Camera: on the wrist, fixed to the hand. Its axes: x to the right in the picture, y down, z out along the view.
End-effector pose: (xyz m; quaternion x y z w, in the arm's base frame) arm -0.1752 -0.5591 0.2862 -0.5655 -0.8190 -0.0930 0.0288
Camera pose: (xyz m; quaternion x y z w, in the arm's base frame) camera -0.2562 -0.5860 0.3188 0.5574 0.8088 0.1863 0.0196
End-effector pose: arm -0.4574 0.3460 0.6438 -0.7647 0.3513 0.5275 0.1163
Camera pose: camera -0.3721 0.3780 0.6373 -0.7829 0.2897 0.5495 0.0350
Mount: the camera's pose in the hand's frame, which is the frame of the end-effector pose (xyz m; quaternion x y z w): 0.0093 -0.0808 -0.0416 -0.1045 0.0142 -0.0081 0.9944
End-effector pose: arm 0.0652 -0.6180 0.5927 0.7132 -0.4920 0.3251 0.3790
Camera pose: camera 0.1409 -0.5680 0.6035 0.6689 -0.5120 0.2789 0.4610
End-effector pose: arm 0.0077 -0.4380 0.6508 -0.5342 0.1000 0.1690 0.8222
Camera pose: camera 0.0480 -0.5044 0.6988 -0.6203 0.0891 0.1643 0.7617
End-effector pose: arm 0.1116 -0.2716 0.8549 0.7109 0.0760 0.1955 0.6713
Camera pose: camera 0.1168 -0.2226 0.7779 0.6334 0.0704 0.2070 0.7423
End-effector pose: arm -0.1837 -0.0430 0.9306 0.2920 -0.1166 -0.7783 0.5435
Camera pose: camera -0.2246 -0.0150 0.8539 0.2456 -0.0245 -0.7864 0.5663
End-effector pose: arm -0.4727 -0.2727 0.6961 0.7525 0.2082 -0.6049 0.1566
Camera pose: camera -0.4765 -0.1814 0.6975 0.7388 0.2786 -0.5703 0.2265
